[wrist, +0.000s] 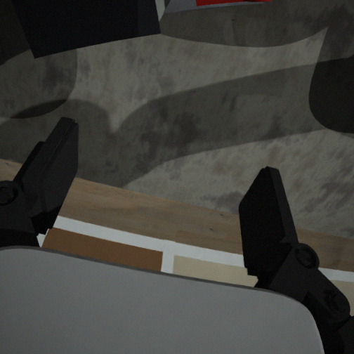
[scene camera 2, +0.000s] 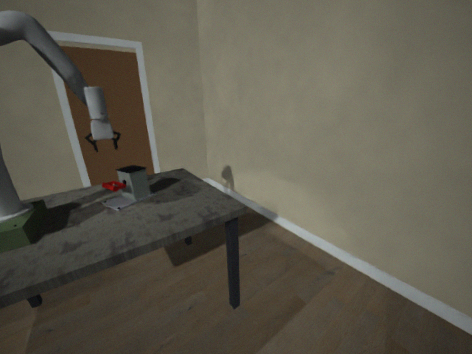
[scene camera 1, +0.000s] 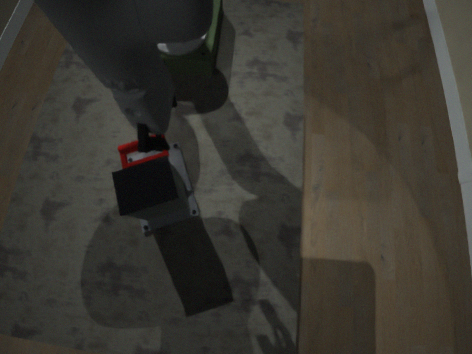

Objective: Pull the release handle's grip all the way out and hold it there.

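The release handle's red grip [scene camera 1: 124,157] [scene camera 2: 113,186] is a rectangular loop standing out from the side of a dark-topped grey box [scene camera 1: 145,187] [scene camera 2: 135,182] that faces the robot's base. In the wrist view, a bit of the red grip [wrist: 232,2] shows at the top edge, right of the box's dark top [wrist: 90,25]. My gripper [scene camera 2: 106,149] [wrist: 166,165] is open and empty, pointing down, well above the grip and apart from it. In scene camera 1, the arm hides much of the gripper, and a black finger overlaps the view of the grip.
The box stands on a light mounting plate [scene camera 1: 182,170] [scene camera 2: 118,201] with bolts at its corners, on the mottled grey table [scene camera 1: 260,125] [scene camera 2: 200,205]. The green robot base [scene camera 1: 192,65] [scene camera 2: 20,232] stands on the side the grip faces. The table's long edge borders the wooden floor [scene camera 1: 345,200].
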